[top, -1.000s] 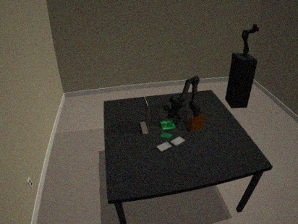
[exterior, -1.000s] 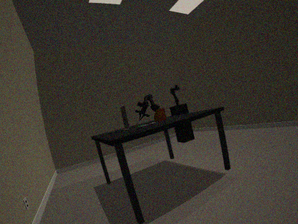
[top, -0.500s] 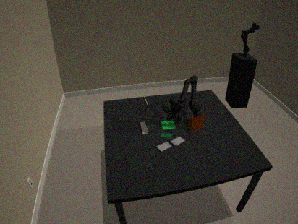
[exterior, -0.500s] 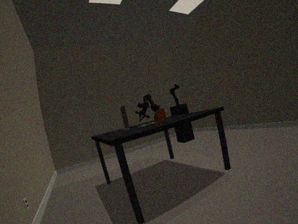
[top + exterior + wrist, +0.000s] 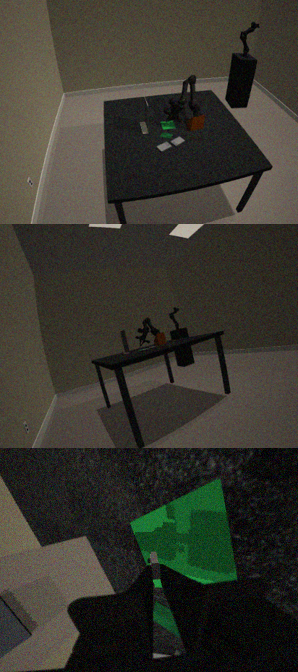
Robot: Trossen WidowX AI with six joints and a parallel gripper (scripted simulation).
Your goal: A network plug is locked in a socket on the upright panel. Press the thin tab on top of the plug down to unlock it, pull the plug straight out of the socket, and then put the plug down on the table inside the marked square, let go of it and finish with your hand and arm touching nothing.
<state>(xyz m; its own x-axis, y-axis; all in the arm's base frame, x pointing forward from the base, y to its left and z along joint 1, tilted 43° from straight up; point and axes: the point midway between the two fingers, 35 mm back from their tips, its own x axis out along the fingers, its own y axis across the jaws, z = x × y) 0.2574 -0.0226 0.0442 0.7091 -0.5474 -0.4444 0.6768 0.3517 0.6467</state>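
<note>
My gripper tip is 5 cm above the green marked square and 1 cm past it. Also, from my gripper tip: upright panel (20 cm ahead, 8 cm above, 3 cm to the left).
</note>
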